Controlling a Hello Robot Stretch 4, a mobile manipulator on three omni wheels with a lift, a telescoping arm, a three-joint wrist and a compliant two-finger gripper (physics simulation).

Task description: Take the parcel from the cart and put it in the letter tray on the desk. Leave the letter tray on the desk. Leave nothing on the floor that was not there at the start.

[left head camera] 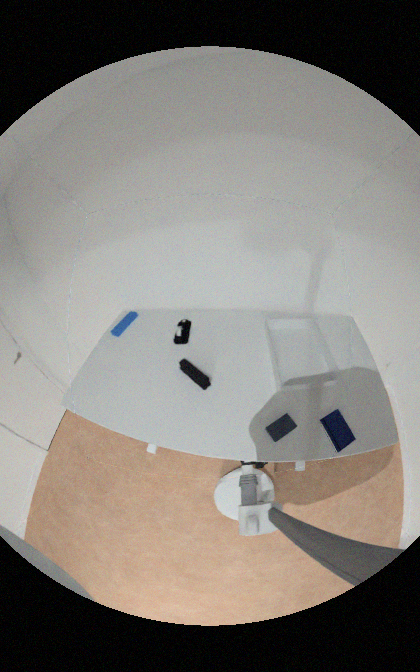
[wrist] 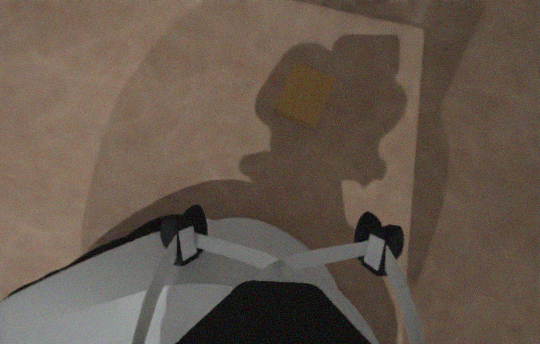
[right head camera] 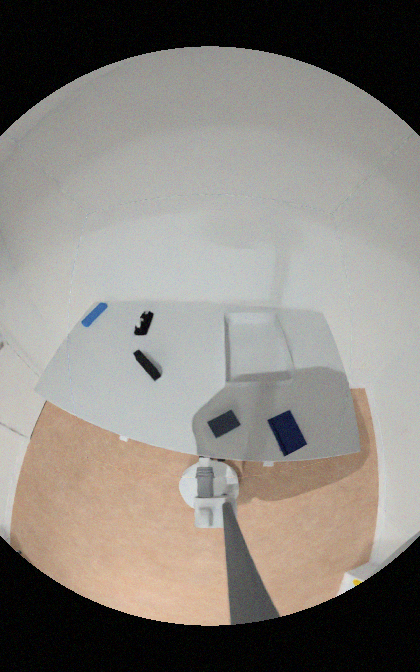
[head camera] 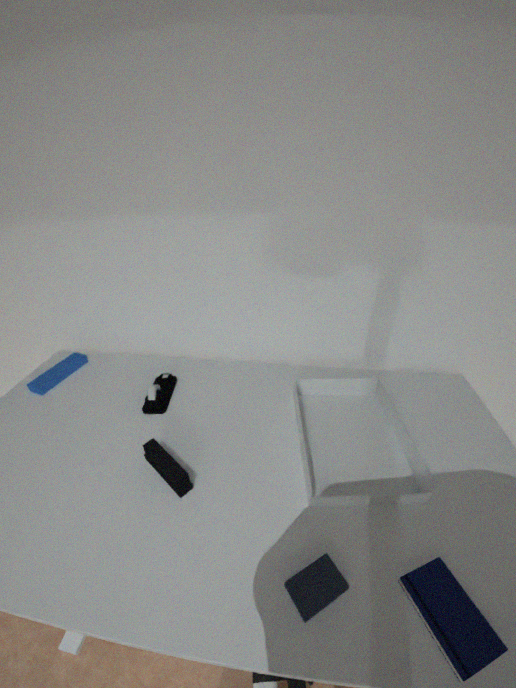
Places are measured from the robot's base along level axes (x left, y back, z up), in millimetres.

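Pixels of known places: gripper, fingertip midpoint: (wrist: 280, 228).
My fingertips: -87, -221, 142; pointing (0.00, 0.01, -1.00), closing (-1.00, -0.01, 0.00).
Note:
For each thing: its top centre in the pictures, then the offset to it from my fingertips, as dx, dy, dz. Level surfaces: height alone.
- white letter tray, top centre: (head camera: 352, 422) -158, -351, +846
- desk, surface height: dz +782
- blue book, top centre: (head camera: 450, 611) -214, +15, +794
- dark slate box, top centre: (head camera: 317, 584) -7, -43, +800
- black block, top centre: (head camera: 163, 458) +291, -285, +836
- black stapler-like thing, top centre: (head camera: 156, 377) +370, -557, +851
- blue bar, top centre: (head camera: 57, 368) +759, -679, +812
The white letter tray (head camera: 337, 387) (left head camera: 290, 324) (right head camera: 252, 318) stands empty on the right half of the desk (head camera: 111, 544) (left head camera: 125, 415) (right head camera: 100, 410), toward the back. In the wrist view my gripper (wrist: 280, 228) is open, its two fingertips wide apart with nothing between them, above the robot's base and the floor. An ochre, box-shaped thing (wrist: 306, 96) lies on the floor beyond the fingertips, in the gripper's shadow; it may be the parcel, but I cannot tell for sure. The cart cannot be made out with certainty.
On the desk are a blue book (head camera: 452, 617), a dark slate box (head camera: 316, 587), a black block (head camera: 168, 467), a black stapler-like thing (head camera: 159, 393) and a blue bar (head camera: 57, 373). Part of a white unit (right head camera: 347, 582) shows at lower right. The base stands at the desk's front edge.

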